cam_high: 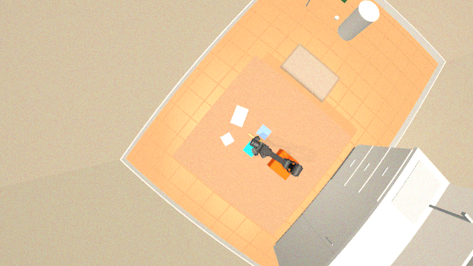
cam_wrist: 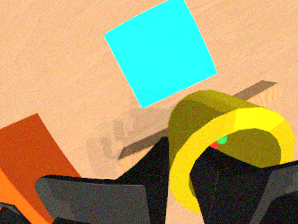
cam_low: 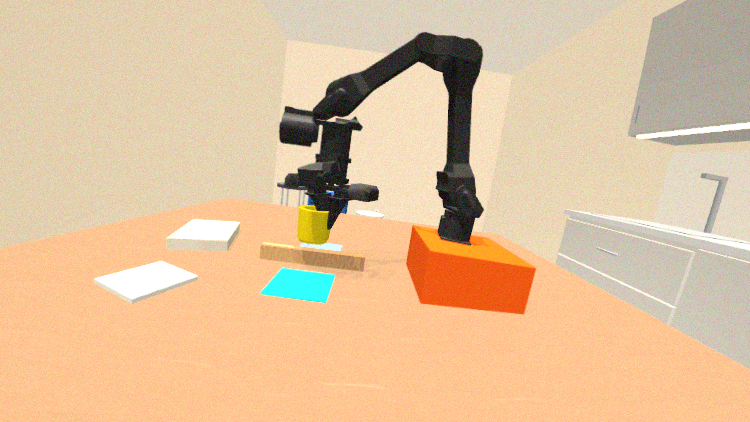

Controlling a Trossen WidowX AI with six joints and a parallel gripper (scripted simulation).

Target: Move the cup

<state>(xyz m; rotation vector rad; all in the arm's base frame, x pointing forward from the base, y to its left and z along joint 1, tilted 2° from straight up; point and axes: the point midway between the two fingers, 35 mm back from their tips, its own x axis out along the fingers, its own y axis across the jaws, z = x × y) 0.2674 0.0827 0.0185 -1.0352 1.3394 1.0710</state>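
My gripper tip is 10 mm short of the cyan pad, 70 mm to the right of it and 100 mm above it. Also, from my gripper tip: red marble 30 mm ahead, 30 mm to the right, 20 mm below; yellow cup 20 mm ahead, 10 mm to the right; wooden bar 30 mm ahead, 30 mm to the right, 90 mm below.
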